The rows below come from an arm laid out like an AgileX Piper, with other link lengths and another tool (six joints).
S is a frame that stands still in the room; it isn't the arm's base.
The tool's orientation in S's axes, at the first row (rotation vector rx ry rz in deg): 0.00, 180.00, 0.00
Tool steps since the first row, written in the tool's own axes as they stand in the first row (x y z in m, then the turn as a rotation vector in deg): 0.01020, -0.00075, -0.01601, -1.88, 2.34, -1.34; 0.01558, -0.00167, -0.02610, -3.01, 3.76, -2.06; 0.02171, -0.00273, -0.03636, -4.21, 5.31, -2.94; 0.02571, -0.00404, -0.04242, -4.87, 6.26, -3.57; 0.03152, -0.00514, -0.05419, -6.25, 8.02, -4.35
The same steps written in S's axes. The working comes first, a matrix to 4 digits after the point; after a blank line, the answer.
The tool's axes in the first row as the columns of a matrix, in S's axes (used below as rounded here):
-1.0000, 0.0000, 0.0000
0.0000, 1.0000, 0.0000
0.0000, 0.0000, -1.0000

-0.01020, -0.00075, 0.01601, 1.88, 2.34, 1.34; -0.01558, -0.00167, 0.02610, 3.01, 3.76, 2.06; -0.02171, -0.00273, 0.03636, 4.21, 5.31, 2.94; -0.02571, -0.00404, 0.04242, 4.87, 6.26, 3.57; -0.03152, -0.00514, 0.05419, 6.25, 8.02, 4.35
